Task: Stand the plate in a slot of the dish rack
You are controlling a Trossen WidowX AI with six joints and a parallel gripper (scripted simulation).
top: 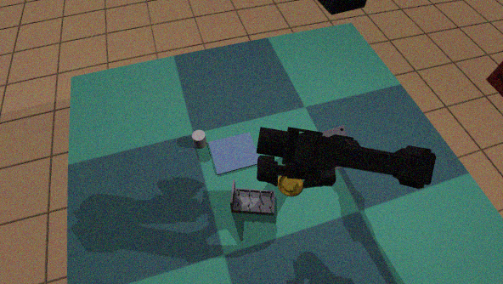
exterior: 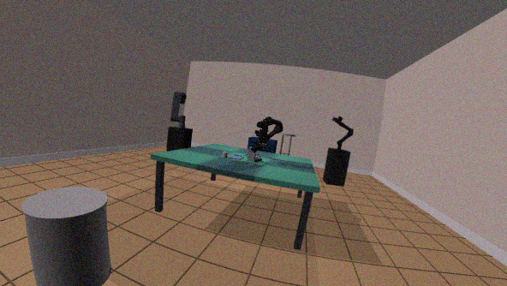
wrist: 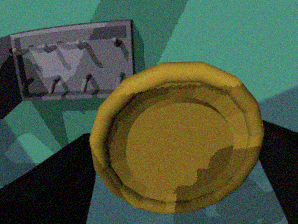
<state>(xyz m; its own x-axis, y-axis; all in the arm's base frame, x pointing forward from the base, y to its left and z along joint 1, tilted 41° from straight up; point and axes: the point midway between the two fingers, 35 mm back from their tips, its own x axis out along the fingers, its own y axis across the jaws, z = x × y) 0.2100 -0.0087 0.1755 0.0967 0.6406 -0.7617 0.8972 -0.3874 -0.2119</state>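
My gripper tip is now 13 cm above the grey dish rack, 8 cm short of it and 5 cm to the left of it. Also, from my gripper tip: blue spoon: 23 cm to the right, 15 cm below, 4 cm behind; then blue mat: 24 cm to the right, 15 cm below, 7 cm ahead; then yellow plate: 1 cm above.
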